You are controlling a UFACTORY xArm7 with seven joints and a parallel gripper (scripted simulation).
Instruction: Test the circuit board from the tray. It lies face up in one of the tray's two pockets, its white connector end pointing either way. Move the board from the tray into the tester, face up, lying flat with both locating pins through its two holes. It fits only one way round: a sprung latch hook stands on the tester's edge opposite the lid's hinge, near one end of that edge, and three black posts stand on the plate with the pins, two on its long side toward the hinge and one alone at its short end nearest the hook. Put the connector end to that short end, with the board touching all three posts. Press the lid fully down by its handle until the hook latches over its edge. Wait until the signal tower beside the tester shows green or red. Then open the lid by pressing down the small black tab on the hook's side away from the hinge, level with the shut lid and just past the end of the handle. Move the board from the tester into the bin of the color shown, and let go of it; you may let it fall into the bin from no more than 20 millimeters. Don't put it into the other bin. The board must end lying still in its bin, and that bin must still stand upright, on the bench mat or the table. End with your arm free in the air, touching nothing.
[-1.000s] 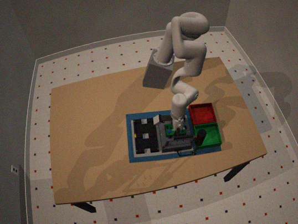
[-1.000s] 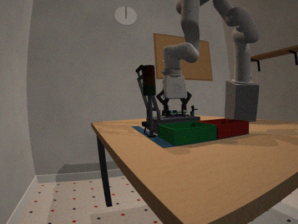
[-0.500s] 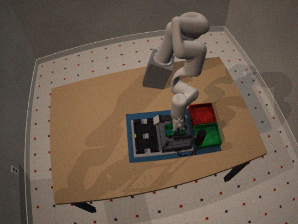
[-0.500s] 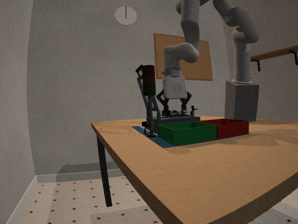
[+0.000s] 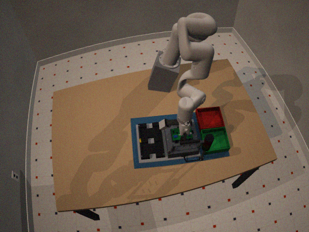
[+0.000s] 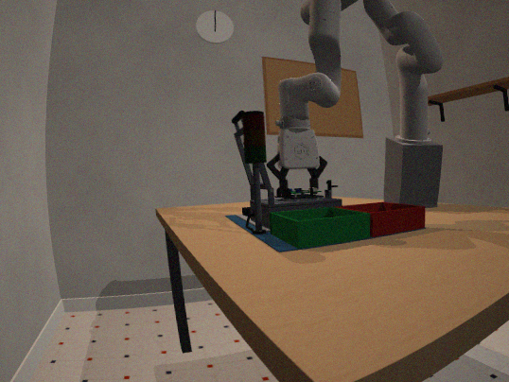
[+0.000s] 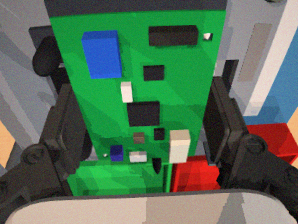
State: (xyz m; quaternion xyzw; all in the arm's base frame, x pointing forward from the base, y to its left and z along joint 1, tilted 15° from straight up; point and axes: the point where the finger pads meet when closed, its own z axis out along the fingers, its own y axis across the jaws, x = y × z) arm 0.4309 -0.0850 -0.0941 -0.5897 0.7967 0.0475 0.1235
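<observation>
Now: hand right at the green circuit board. From my hand the other things lie so: green bin (10 cm ahead, 18 cm to the left, 7 cm below); then latch hook (4 cm behind, 7 cm to the left); then tester lid (12 cm ahead, 3 cm to the right, 10 cm above).
</observation>
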